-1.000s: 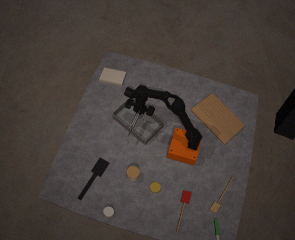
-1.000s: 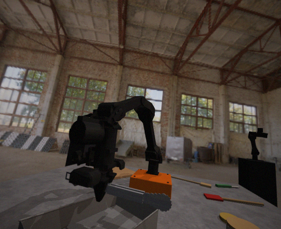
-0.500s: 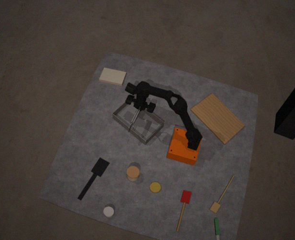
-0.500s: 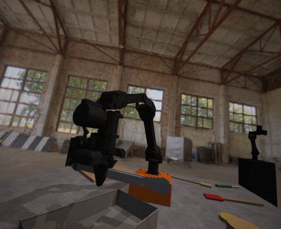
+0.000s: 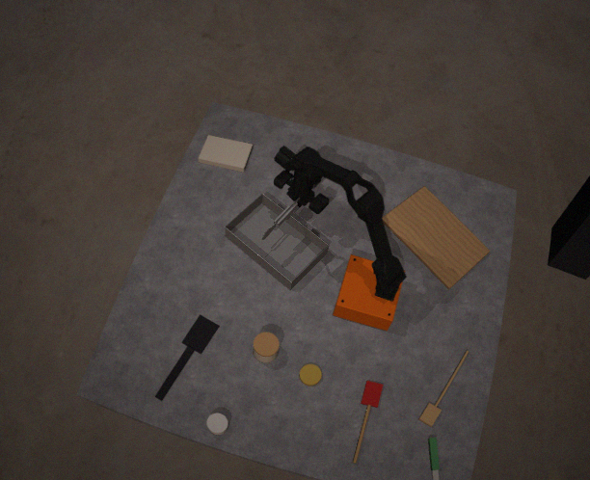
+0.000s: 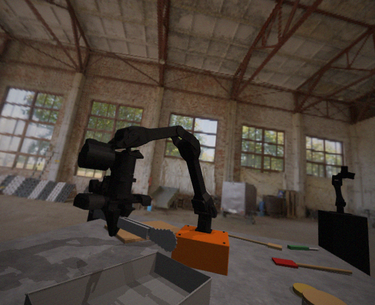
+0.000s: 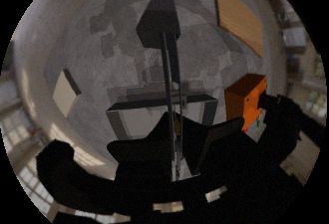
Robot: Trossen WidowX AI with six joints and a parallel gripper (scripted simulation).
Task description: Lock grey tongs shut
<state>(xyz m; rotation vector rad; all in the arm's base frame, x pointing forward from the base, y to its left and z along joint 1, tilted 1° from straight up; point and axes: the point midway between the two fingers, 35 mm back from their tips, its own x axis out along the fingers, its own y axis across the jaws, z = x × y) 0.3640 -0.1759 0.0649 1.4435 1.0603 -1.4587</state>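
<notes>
My gripper tip is now 490 mm past the wooden board, 140 mm to the left of it and 120 mm above it. Round my gripper tip: roasting tin: 100 mm to the left, 90 mm below, 40 mm ahead; cream block: 350 mm ahead, 190 mm to the right, 110 mm below; black spatula: 580 mm to the left, 160 mm ahead, 120 mm below.
</notes>
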